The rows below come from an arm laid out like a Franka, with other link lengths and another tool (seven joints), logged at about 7 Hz.
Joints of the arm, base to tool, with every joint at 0 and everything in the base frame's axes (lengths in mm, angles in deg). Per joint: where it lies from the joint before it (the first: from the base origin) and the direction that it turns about. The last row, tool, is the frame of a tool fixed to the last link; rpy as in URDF.
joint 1: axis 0 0 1 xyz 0 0 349.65
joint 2: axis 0 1 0 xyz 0 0 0
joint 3: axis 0 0 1 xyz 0 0 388.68
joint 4: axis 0 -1 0 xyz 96.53 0 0
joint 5: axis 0 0 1 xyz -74.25 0 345.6
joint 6: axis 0 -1 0 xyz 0 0 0
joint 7: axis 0 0 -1 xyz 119.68 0 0
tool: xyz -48 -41 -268.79 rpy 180 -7.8 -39.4
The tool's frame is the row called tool.
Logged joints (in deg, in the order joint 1, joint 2, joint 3, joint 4, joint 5, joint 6, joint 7), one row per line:
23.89, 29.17, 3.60, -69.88, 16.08, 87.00, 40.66
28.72, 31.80, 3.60, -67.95, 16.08, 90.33, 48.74
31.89, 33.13, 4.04, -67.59, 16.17, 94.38, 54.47
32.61, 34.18, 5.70, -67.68, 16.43, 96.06, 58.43
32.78, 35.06, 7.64, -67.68, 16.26, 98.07, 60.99
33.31, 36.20, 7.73, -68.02, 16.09, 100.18, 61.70
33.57, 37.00, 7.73, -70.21, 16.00, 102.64, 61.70
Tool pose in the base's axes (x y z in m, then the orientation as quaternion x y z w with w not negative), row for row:
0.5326, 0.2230, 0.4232, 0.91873, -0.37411, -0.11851, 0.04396
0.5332, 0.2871, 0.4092, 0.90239, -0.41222, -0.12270, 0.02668
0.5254, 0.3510, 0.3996, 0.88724, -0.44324, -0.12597, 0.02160
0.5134, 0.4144, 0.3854, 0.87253, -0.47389, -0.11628, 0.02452
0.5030, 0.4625, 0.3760, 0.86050, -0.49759, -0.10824, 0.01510
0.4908, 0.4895, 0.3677, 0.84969, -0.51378, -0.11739, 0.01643
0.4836, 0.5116, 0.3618, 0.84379, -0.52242, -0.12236, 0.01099
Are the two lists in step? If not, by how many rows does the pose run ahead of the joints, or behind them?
The pose runs 2 rows behind the joints: the pose in row i belongs to the joints in row i - 2.
